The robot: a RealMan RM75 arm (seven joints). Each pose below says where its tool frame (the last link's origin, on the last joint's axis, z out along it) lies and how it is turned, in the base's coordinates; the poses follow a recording.
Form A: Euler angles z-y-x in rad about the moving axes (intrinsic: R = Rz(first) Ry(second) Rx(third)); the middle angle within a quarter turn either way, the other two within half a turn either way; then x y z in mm.
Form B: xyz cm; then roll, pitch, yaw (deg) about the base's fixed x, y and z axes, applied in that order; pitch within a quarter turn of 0, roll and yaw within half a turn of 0. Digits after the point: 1 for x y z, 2 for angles.
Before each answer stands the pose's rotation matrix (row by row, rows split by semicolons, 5 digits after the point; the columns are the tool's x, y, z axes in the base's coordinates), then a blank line. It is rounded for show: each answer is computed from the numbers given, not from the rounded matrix.
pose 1, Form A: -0.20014 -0.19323 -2.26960 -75 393 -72
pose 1, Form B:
0.96180 0.01619 0.27328; -0.19511 -0.65969 0.72577; 0.19203 -0.75136 -0.63133

-7.5 39.3 -7.2 -130.04 -11.07 -11.47
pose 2, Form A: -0.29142 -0.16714 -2.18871 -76 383 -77
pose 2, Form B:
0.94449 -0.03657 0.32650; -0.28331 -0.59387 0.75303; 0.16636 -0.80373 -0.57126

-7.6 38.3 -7.7 -125.40 -9.58 -16.70
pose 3, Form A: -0.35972 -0.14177 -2.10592 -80 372 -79
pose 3, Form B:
0.92661 -0.06574 0.37024; -0.34848 -0.52009 0.77978; 0.14130 -0.85158 -0.50483

-8.0 37.2 -7.9 -120.66 -8.12 -20.61
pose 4, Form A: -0.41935 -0.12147 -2.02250 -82 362 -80
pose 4, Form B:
0.90662 -0.07816 0.41464; -0.40417 -0.44307 0.80021; 0.12117 -0.89308 -0.43328

-8.2 36.2 -8.0 -115.88 -6.96 -24.03
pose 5, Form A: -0.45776 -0.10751 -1.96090 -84 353 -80
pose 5, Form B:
0.89187 -0.07904 0.44534; -0.43939 -0.38499 0.81162; 0.10730 -0.91953 -0.37809

-8.4 35.3 -8.0 -112.35 -6.16 -26.23
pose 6, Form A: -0.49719 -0.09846 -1.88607 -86 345 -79
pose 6, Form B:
0.87467 -0.06575 0.48024; -0.47465 -0.31711 0.82107; 0.09830 -0.94611 -0.30857

-8.6 34.5 -7.9 -108.06 -5.64 -28.49
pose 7, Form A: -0.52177 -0.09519 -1.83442 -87 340 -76
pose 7, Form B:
0.86301 -0.05032 0.50267; -0.49616 -0.27164 0.82464; 0.09505 -0.96108 -0.25940

-8.7 34.0 -7.6 -105.10 -5.45 -29.90
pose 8, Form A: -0.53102 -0.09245 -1.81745 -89 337 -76
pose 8, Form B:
0.85861 -0.04645 0.51052; -0.50425 -0.25587 0.82478; 0.09232 -0.96559 -0.24312

-8.9 33.7 -7.6 -104.13 -5.30 -30.43
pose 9, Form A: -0.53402 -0.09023 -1.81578 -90 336 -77
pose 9, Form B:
0.85727 -0.04821 0.51261; -0.50693 -0.25327 0.82394; 0.09011 -0.96619 -0.24155

-9.0 33.6 -7.7 -104.04 -5.17 -30.60
